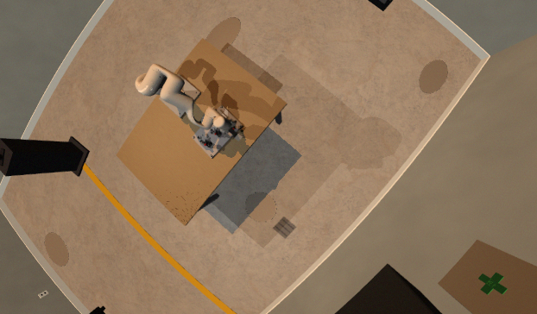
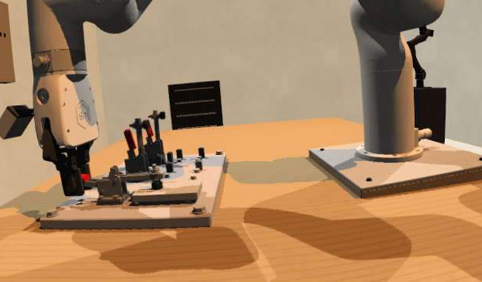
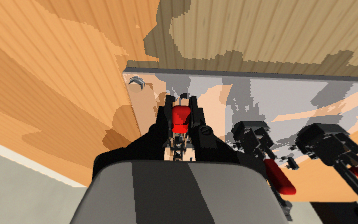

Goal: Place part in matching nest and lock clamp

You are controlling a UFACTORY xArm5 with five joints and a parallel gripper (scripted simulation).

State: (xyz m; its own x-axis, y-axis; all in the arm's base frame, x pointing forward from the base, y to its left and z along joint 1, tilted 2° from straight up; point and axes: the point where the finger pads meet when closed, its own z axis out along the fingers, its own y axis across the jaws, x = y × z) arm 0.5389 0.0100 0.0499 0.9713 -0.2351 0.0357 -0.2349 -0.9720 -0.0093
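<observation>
The clamp is 60 mm behind my hand, 10 mm to the left of it and 10 mm below it. Also, from my hand: fixture plate (110 mm behind, 90 mm to the right, 40 mm below); flat tan part (140 mm behind, 30 mm to the left, 20 mm below).
</observation>
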